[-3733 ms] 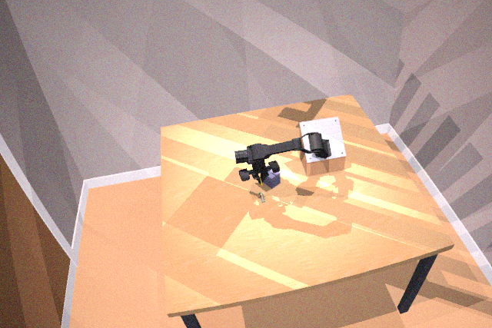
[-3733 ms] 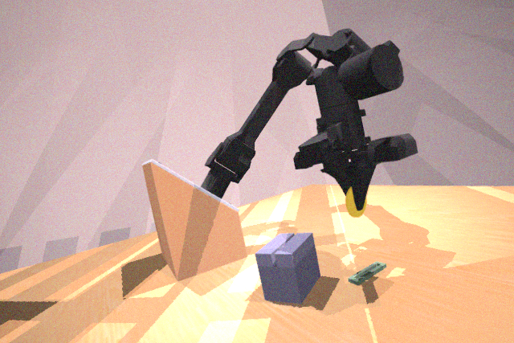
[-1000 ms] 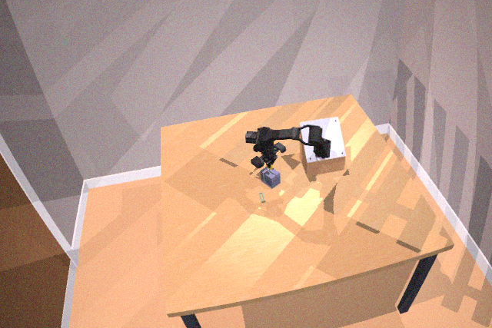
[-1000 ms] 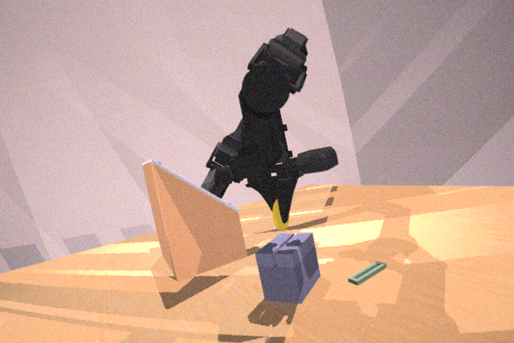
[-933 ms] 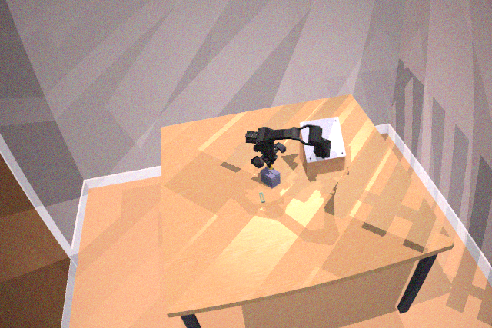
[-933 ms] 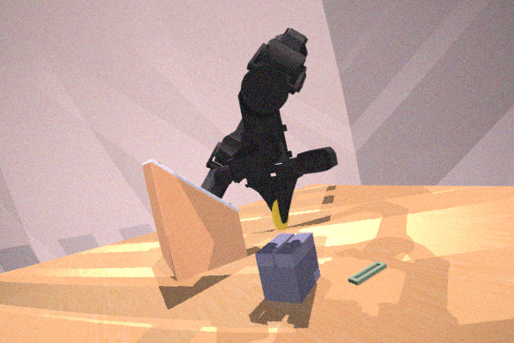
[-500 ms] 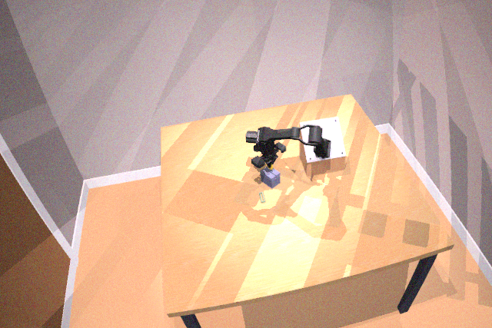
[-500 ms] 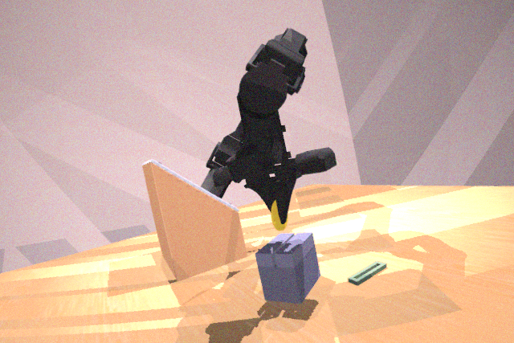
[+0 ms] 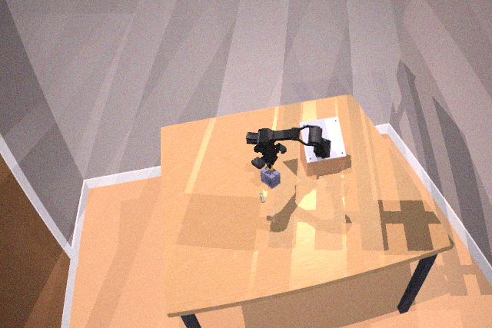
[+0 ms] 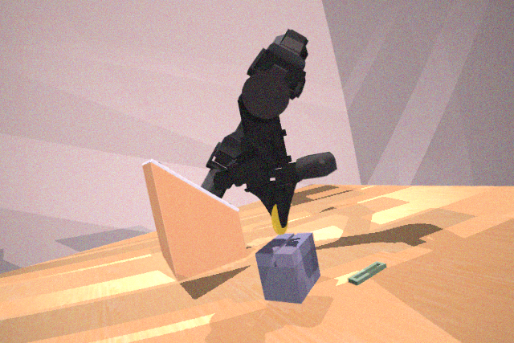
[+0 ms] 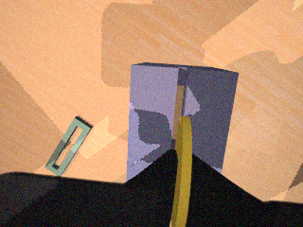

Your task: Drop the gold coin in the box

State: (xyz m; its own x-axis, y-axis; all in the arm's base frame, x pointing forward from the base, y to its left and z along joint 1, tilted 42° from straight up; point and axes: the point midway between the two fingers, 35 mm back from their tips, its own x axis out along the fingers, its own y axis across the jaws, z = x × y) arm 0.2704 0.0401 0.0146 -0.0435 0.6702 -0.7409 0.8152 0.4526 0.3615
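Right now the gold coin is 1 cm above my gripper tip.
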